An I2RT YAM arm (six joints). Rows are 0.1 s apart.
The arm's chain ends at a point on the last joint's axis. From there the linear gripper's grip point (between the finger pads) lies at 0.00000 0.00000 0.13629 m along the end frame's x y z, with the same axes.
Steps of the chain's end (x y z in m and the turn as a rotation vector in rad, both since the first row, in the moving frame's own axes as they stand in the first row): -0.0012 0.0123 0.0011 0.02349 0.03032 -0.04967; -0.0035 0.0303 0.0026 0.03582 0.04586 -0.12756; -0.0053 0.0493 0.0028 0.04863 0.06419 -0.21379; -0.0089 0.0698 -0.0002 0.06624 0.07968 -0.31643; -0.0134 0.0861 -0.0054 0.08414 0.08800 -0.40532
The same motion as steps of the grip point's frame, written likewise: 0.0029 0.0090 0.0010 0.02349 0.03032 -0.04967; 0.0024 0.0250 0.0024 0.03582 0.04586 -0.12756; 0.0027 0.0418 0.0024 0.04863 0.06419 -0.21379; 0.0003 0.0592 -0.0009 0.06624 0.07968 -0.31643; -0.0041 0.0726 -0.0064 0.08414 0.08800 -0.40532
